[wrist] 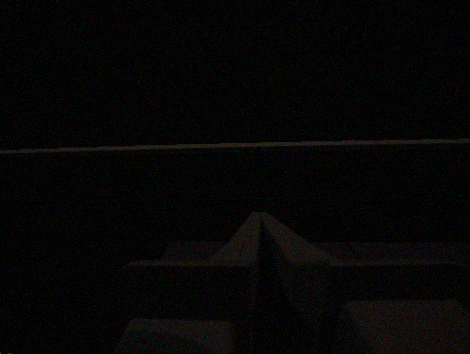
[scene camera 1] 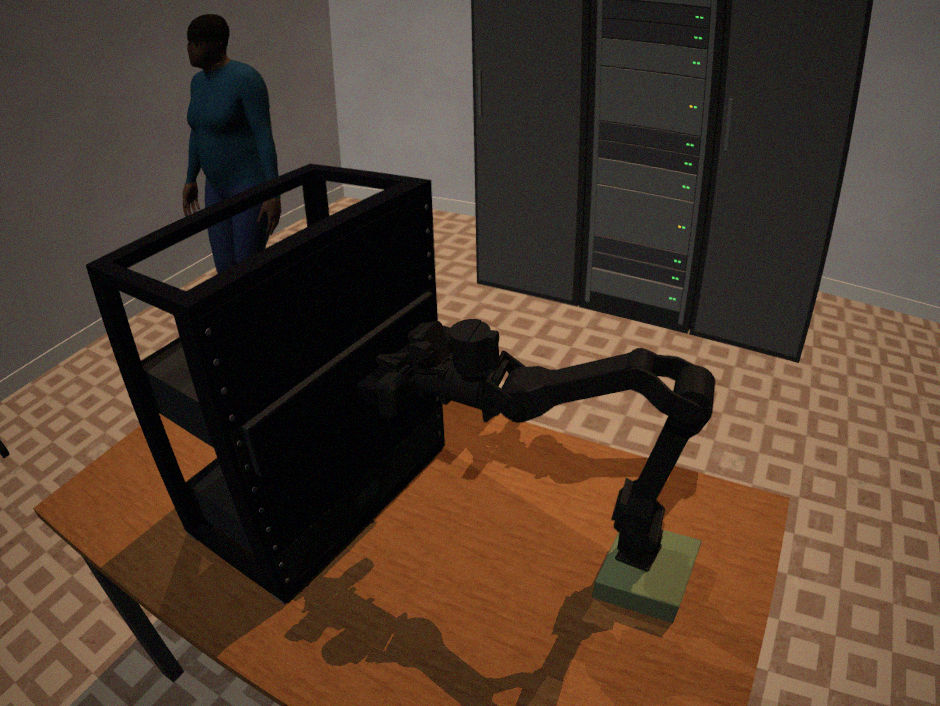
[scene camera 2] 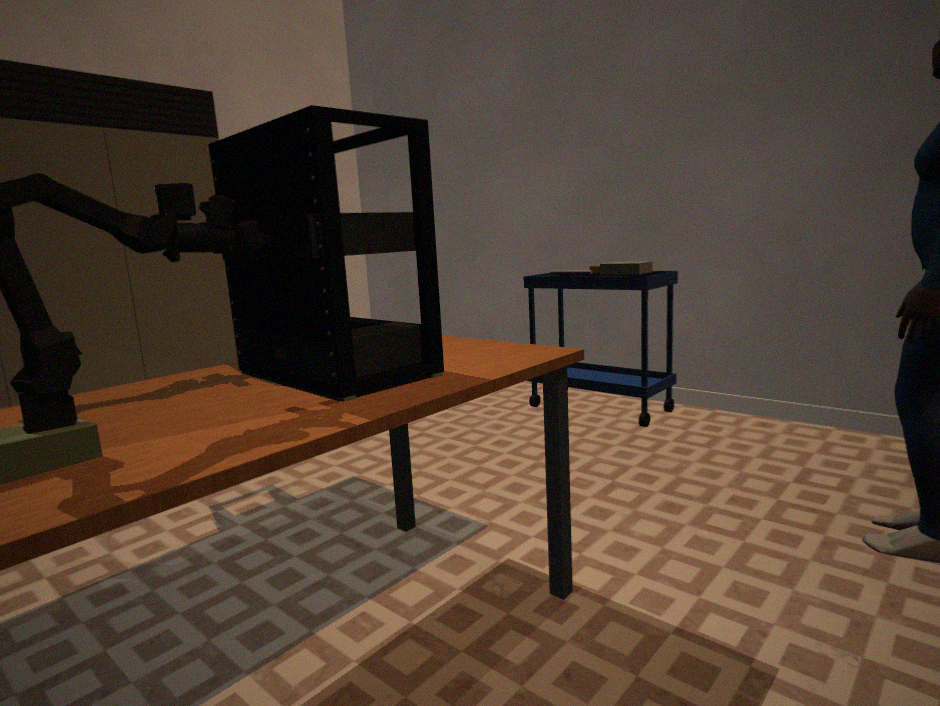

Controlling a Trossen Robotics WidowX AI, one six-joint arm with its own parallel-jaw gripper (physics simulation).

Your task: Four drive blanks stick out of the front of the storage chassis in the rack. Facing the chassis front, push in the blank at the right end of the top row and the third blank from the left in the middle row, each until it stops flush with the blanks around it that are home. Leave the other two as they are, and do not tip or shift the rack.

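Pixels of known places: gripper, between the fingertips: (wrist: 259,219) (scene camera 1: 377,358) (scene camera 2: 271,238); arm's base, origin of its link: (scene camera 1: 638,552) (scene camera 2: 49,426).
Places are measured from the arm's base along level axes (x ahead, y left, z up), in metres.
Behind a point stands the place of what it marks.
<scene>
The black rack (scene camera 1: 135,372) @(x 0.724, y 0.395, z 0.346 m) (scene camera 2: 427,250) @(x 0.749, y -0.099, z 0.247 m) stands upright on the table. The storage chassis (scene camera 1: 303,433) @(x 0.458, y 0.273, z 0.265 m) (scene camera 2: 378,233) @(x 0.636, y -0.071, z 0.290 m) sits at its mid height, with a thin lighter line along the top edge of its front. In the wrist view that line crosses above the fingertips. The front is nearly black, so the single drive blanks and how far they stick out cannot be told. My gripper (scene camera 1: 366,385) (scene camera 2: 265,240) @(x 0.463, y 0.089, z 0.293 m) (wrist: 259,219) @(x 0.463, y 0.089, z 0.293 m) is shut and empty. It points at the chassis front, below the top edge and towards the front's far end in scene camera 1. Contact cannot be told.
The wooden table (scene camera 1: 524,516) @(x 0.241, y -0.021, z -0.055 m) (scene camera 2: 486,357) @(x 0.978, y -0.041, z -0.054 m) carries the rack and the arm's green base block (scene camera 1: 645,581) @(x -0.036, y 0.052, z -0.003 m) (scene camera 2: 53,452) @(x -0.009, y -0.067, z -0.027 m). A blue cart (scene camera 2: 600,281) stands behind the table. A person (scene camera 1: 231,129) (scene camera 2: 927,319) stands beyond the rack. Tall server cabinets (scene camera 1: 531,151) stand at the back.
</scene>
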